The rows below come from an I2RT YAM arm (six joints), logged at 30 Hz.
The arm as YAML. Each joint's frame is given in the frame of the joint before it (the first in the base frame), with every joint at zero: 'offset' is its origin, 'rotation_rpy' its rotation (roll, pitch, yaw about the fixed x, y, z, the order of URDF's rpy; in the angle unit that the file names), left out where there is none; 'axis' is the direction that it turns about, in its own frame. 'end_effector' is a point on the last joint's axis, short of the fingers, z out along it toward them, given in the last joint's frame.
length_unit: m
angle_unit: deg
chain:
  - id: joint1
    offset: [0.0, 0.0, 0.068]
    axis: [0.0, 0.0, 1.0]
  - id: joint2
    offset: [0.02, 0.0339, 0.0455]
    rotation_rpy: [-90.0, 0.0, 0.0]
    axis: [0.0, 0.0, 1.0]
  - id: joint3
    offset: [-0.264, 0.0, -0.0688]
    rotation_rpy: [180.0, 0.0, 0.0]
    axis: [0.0, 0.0, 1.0]
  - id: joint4
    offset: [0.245, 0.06, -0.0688]
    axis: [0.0, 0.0, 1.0]
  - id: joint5
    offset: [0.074, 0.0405, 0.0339]
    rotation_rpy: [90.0, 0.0, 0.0]
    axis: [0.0, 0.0, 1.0]
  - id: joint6
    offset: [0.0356, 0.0, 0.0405]
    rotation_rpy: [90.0, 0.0, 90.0]
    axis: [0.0, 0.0, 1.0]
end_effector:
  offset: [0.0, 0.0, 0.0]
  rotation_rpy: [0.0, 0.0, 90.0]
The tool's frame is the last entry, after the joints.
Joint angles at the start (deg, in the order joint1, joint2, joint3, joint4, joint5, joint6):
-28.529, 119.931, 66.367, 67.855, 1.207, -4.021
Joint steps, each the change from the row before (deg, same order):
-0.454, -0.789, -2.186, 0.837, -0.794, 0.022
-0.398, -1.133, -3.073, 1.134, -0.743, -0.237
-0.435, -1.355, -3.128, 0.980, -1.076, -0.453
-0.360, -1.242, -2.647, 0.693, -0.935, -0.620
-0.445, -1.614, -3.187, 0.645, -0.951, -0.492
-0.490, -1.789, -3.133, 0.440, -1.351, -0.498
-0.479, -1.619, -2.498, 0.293, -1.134, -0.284
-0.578, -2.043, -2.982, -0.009, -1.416, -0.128
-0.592, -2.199, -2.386, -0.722, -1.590, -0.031
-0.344, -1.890, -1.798, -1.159, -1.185, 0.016
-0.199, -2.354, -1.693, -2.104, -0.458, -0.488
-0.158, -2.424, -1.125, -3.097, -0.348, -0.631
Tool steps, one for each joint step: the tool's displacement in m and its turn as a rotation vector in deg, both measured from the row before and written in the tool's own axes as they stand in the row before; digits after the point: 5 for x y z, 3 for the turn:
0.00231, -0.00304, -0.00760, -0.392, 0.532, -0.096
0.00299, -0.00244, -0.01093, -0.413, 0.778, -0.329
0.00192, -0.00235, -0.01135, -0.711, 0.741, -0.535
0.00127, -0.00169, -0.00980, -0.643, 0.661, -0.670
0.00120, -0.00195, -0.01205, -0.602, 0.877, -0.531
0.00042, -0.00178, -0.01214, -0.959, 0.811, -0.521
-0.00053, -0.00176, -0.00996, -0.723, 0.513, -0.308
-0.00038, -0.00170, -0.01216, -0.949, 0.847, -0.106
-0.00198, -0.00171, -0.01025, -1.103, 0.787, 0.018
-0.00146, -0.00035, -0.00794, -0.962, 0.953, 0.151
-0.00244, 0.00018, -0.00791, -0.431, 1.381, -0.251
-0.00288, 0.00005, -0.00622, -0.420, 1.729, -0.310

